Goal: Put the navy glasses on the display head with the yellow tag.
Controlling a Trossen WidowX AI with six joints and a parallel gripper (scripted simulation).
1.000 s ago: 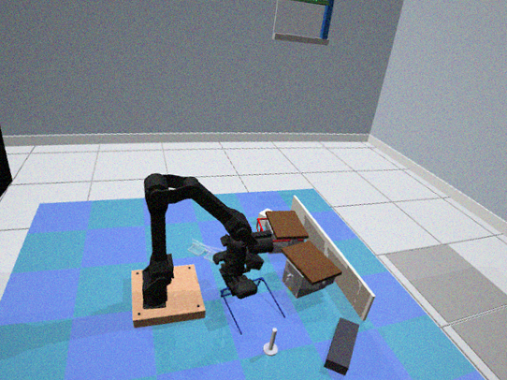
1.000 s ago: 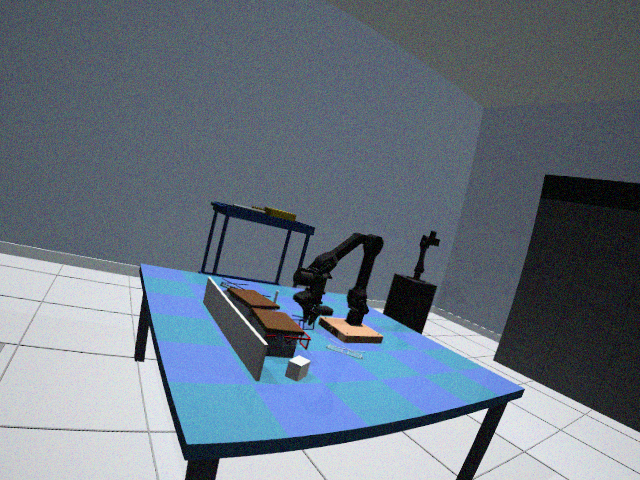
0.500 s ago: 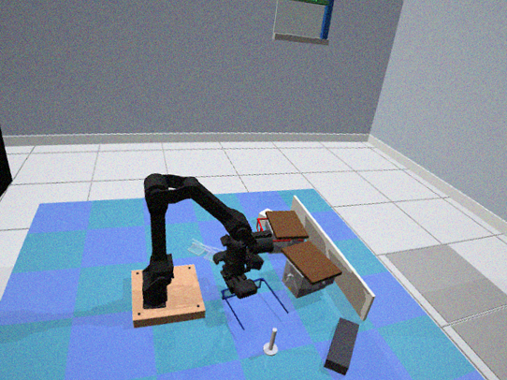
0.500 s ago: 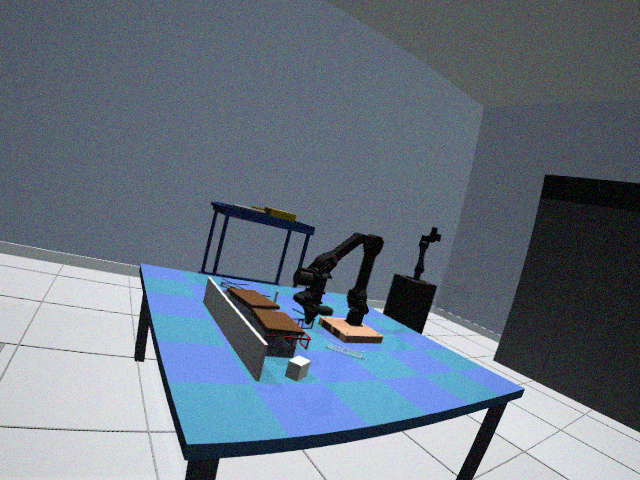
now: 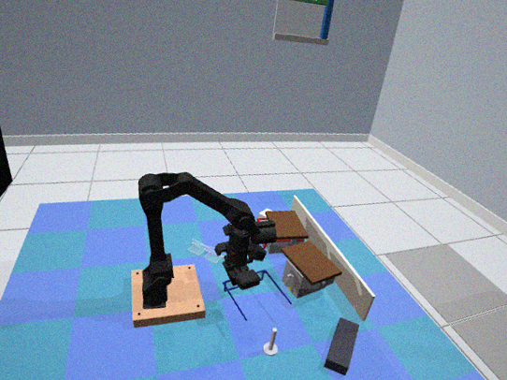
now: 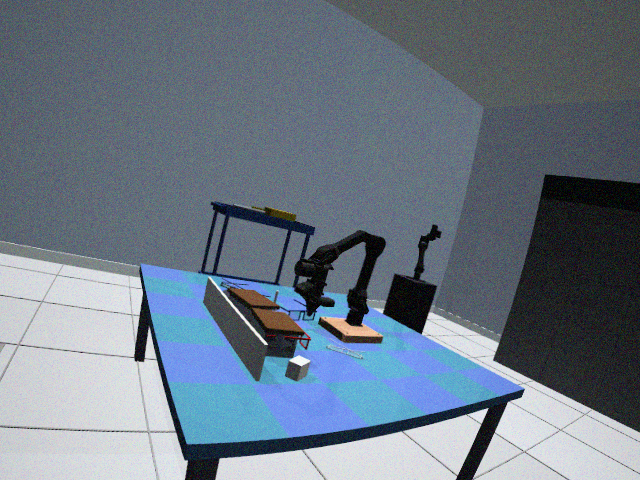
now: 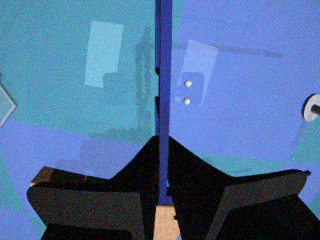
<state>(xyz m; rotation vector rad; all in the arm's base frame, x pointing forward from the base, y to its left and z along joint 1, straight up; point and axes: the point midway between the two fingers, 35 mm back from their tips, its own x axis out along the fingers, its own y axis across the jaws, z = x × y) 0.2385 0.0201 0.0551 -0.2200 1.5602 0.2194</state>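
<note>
Now: gripper tip 210 mm to the left of the white peg, 70 mm short of it and 30 mm above it. Round my gripper tip: long white board (370 mm ahead, 140 mm to the left); then clear glasses (220 mm to the left, 60 mm behind, 40 mm below); then dark box (270 mm ahead, 240 mm to the right, 40 mm below).
</note>
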